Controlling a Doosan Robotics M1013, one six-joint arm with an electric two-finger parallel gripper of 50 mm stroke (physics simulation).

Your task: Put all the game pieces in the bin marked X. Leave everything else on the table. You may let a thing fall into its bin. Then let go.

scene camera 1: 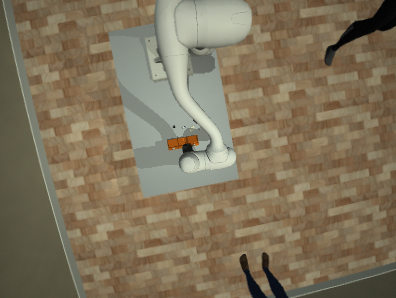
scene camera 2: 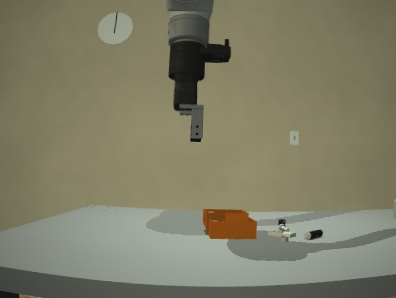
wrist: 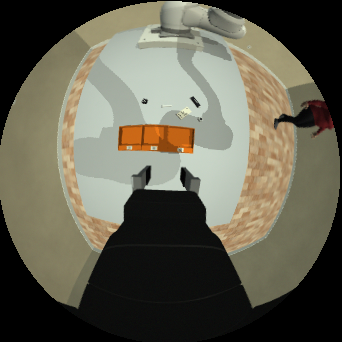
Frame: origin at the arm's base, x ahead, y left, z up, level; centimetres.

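Seen in the pictures: gripper, fingertip midpoint: [scene camera 2: 196,140] [wrist: 165,172].
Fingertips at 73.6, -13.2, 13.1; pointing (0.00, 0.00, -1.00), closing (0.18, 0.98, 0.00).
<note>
Pixels of each thing's top centre, then the offset from my fingertips to it, as dx, dy, dz. Level surfaces: height alone.
- orange bin block at its top centre: [scene camera 2: 226,211] [wrist: 153,137] [scene camera 1: 182,142] -7.7, -2.6, -14.5
- black die at its top centre: [scene camera 2: 282,219] [wrist: 143,99] -22.5, -4.9, -16.8
- thin whitish piece at its top centre: [wrist: 166,104] -19.3, +2.7, -17.1
- pale domino at its top centre: [scene camera 2: 282,232] [wrist: 183,112] -15.9, +8.3, -17.7
- black cylinder at its top centre: [scene camera 2: 313,230] [wrist: 195,101] -20.1, +13.4, -17.0
- small grey-white piece at its top centre: [scene camera 2: 283,236] [wrist: 200,118] -13.3, +14.1, -17.6
- grey table at its surface level: dz -18.4
The orange bin block [scene camera 1: 172,147] [scene camera 2: 233,231] [wrist: 166,149] has three open compartments with small labels, whose marks are too small to read. In the wrist view, a black die [wrist: 144,101] [scene camera 2: 282,221], a thin whitish piece [wrist: 166,106], a pale domino [wrist: 183,113] [scene camera 2: 275,233] and a black cylinder [wrist: 195,102] [scene camera 2: 314,234] lie on the table on the robot base's side of the bins. A small grey-white piece [wrist: 200,119] [scene camera 2: 285,239] lies beside the domino. My gripper [wrist: 165,172] [scene camera 2: 196,140] is open and empty, high above the table, on the side of the bins away from these pieces.
The grey table [scene camera 1: 150,182] [scene camera 2: 125,260] [wrist: 105,192] carries the robot's base plate [scene camera 1: 159,76] [wrist: 145,42] at its far end. Tiny dark specks show at the table's far left in scene camera 2. A person [wrist: 317,117] stands on the floor beside the table.
</note>
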